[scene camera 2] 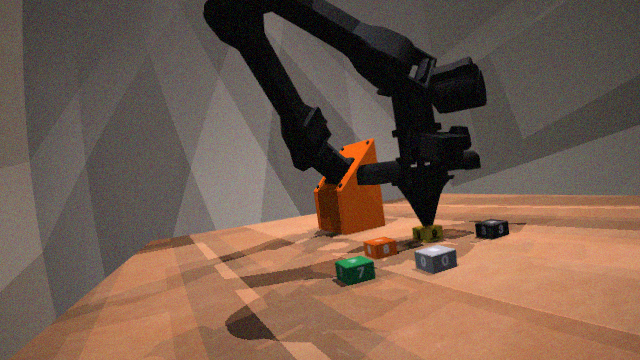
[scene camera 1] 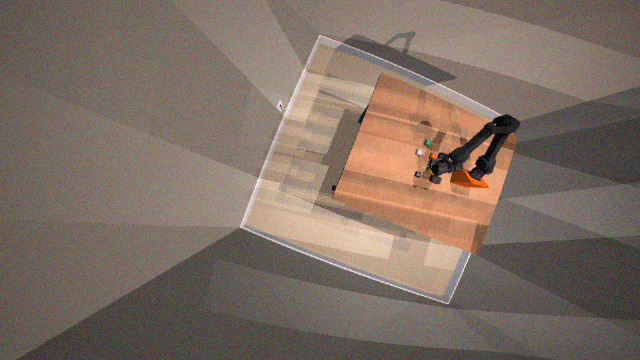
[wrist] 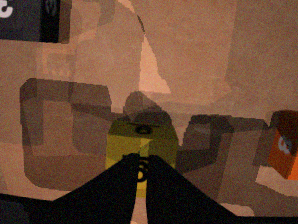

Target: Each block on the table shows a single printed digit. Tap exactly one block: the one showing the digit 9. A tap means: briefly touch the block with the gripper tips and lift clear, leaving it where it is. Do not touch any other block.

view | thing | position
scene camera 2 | my gripper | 427, 225
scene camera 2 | grey block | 437, 258
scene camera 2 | green block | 358, 269
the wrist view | my gripper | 143, 163
